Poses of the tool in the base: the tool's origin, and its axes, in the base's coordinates. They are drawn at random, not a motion.
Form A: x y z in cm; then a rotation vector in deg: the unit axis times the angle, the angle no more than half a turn.
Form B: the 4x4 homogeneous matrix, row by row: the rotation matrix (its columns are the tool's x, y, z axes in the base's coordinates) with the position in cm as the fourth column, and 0 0 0 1 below. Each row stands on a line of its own. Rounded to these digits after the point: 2 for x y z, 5 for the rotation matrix.
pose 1, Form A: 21.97, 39.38, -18.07, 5.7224, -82.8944, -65.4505
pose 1, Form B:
-0.26811, 0.54156, -0.79676, 21.97
-0.64940, 0.50931, 0.56470, 39.38
0.71161, 0.66882, 0.21514, -18.07
0, 0, 0, 1

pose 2, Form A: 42.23, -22.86, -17.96, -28.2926, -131.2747, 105.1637
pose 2, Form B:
-0.93182, 0.15254, -0.32930, 42.23
0.35466, 0.19020, -0.91545, -22.86
-0.07701, -0.96982, -0.23134, -17.96
0, 0, 0, 1

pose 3, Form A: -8.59, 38.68, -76.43, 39.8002, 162.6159, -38.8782
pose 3, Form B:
-0.88324, 0.46799, 0.02956, -8.59
0.40401, 0.79146, -0.45865, 38.68
-0.23803, -0.39315, -0.88813, -76.43
0, 0, 0, 1

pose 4, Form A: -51.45, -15.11, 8.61, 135.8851, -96.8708, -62.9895
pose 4, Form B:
0.16088, -0.81725, -0.55337, -51.45
-0.83732, -0.40983, 0.36184, -15.11
-0.52250, 0.40514, -0.75024, 8.61
0, 0, 0, 1

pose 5, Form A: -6.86, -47.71, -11.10, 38.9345, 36.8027, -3.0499
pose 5, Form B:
0.80704, 0.24853, 0.53565, -6.86
0.15697, 0.78419, -0.60034, -47.71
-0.56926, 0.56857, 0.59386, -11.10
0, 0, 0, 1

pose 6, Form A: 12.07, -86.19, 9.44, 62.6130, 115.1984, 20.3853
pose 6, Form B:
-0.30439, 0.57452, 0.75979, 12.07
0.80036, 0.58675, -0.12303, -86.19
-0.51649, 0.57066, -0.63842, 9.44
0, 0, 0, 1

